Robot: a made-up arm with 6 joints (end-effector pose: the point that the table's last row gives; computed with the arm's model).
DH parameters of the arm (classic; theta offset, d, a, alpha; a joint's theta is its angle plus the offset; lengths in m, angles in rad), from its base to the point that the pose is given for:
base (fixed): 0 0 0 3.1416
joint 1: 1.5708 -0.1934 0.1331 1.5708
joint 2: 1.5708 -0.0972 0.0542 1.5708
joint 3: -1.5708 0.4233 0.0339 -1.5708
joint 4: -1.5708 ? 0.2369 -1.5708
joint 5: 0 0.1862 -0.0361 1.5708
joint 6: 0.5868 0 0.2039 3.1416
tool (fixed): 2.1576 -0.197 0 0
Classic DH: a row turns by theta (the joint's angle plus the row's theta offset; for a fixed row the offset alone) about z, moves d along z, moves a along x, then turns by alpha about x.
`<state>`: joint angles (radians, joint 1 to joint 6).
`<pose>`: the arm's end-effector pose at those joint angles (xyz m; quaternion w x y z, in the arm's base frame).
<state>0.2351 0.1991 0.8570 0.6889 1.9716 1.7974</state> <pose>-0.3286 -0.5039 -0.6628 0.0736 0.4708 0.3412 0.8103</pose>
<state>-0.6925 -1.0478 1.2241 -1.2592 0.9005 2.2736</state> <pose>0.7780 -0.1537 0.7584 0.4305 0.3614 -0.7720 0.2969</pose>
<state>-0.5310 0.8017 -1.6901 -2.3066 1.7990 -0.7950</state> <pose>-0.1726 -0.1418 -0.2734 0.1643 0.4014 -0.5613 0.7048</pose>
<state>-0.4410 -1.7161 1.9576 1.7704 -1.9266 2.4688</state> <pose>0.0673 -0.2743 0.4133 0.6730 0.3644 0.6380 0.0847</pose>
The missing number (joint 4, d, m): 0.2857
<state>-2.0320 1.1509 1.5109 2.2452 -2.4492 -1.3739</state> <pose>0.1307 0.1806 -0.1865 0.4288 0.3625 -0.5454 -0.6224</pose>
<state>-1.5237 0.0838 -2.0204 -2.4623 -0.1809 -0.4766</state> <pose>0.3554 -0.7291 0.0162 0.3719 -0.5527 -0.6726 -0.3222</pose>
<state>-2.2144 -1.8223 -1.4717 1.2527 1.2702 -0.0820</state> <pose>-0.1158 -0.5373 0.3612 0.3612 -0.6493 -0.3383 -0.5775</pose>
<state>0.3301 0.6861 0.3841 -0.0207 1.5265 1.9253</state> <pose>-0.3335 -0.2983 -0.8410 0.2338 -0.2132 -0.3539 -0.8801</pose>
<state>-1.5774 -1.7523 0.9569 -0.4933 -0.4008 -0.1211</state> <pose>0.4465 0.2540 1.0791 0.0249 -0.4534 -0.4324 0.7790</pose>
